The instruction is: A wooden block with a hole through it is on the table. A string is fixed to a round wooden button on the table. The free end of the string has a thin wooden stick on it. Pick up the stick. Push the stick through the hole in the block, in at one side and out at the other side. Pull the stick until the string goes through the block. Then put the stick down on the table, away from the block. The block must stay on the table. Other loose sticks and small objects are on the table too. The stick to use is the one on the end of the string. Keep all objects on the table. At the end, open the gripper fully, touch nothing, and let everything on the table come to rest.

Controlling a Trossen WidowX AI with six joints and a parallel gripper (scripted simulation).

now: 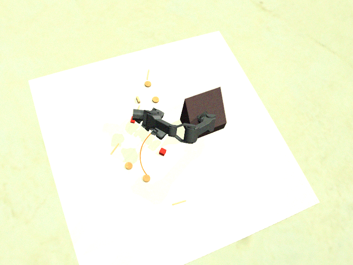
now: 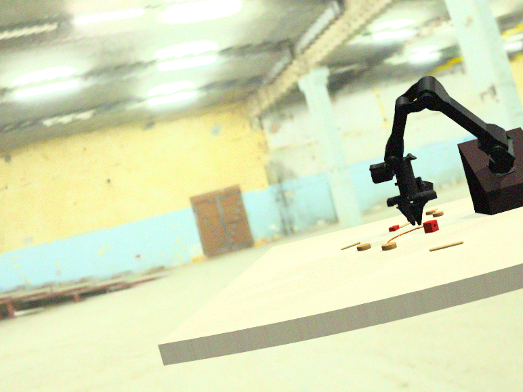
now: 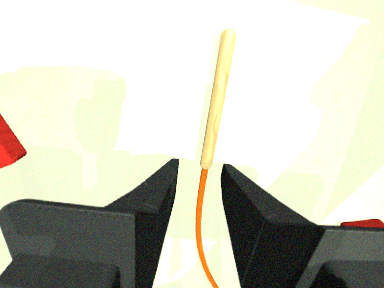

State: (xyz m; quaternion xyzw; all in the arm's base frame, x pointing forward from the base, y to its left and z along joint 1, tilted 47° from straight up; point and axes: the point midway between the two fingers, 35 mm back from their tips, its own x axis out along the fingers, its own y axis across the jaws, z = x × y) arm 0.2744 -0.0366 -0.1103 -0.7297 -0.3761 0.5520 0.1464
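My gripper tip is now 2 cm past the thin wooden stick and 1 cm above it. From my gripper tip the other things lie so: red block 14 cm to the left; then small pale block 4 cm behind, 22 cm to the right; then round wooden button 15 cm ahead, 23 cm to the left.
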